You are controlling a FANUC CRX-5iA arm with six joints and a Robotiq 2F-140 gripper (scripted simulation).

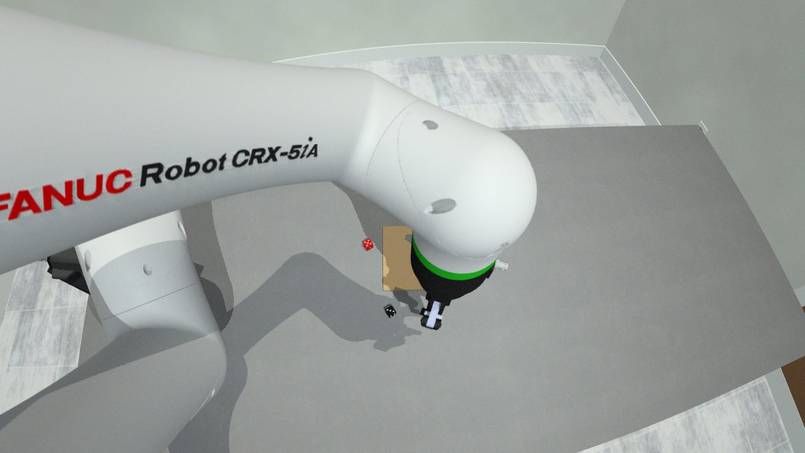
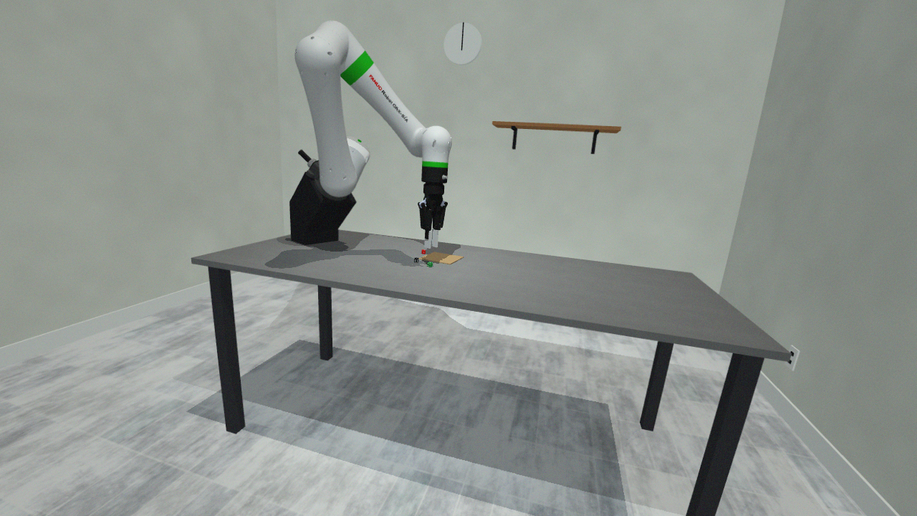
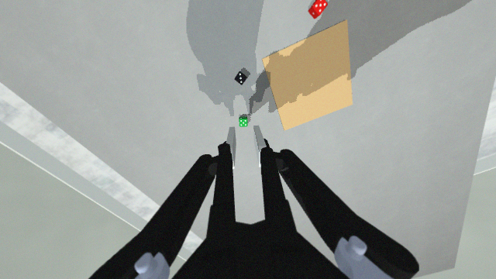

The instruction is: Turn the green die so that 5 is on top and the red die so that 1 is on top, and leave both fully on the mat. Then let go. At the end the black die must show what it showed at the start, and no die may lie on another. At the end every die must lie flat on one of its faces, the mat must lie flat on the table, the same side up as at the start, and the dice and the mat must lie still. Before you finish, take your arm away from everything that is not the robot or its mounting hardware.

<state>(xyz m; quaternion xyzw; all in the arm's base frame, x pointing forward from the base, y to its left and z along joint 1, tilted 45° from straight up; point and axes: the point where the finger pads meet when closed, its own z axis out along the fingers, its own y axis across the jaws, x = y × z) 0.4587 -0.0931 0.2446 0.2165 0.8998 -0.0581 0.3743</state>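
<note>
Now: hand 10 cm above the green die. Round my hand: red die 7 cm behind, 19 cm to the left, 10 cm below; then tan mat 2 cm ahead, 14 cm to the left, 11 cm below; then black die 6 cm behind, 4 cm to the left, 10 cm below.
</note>
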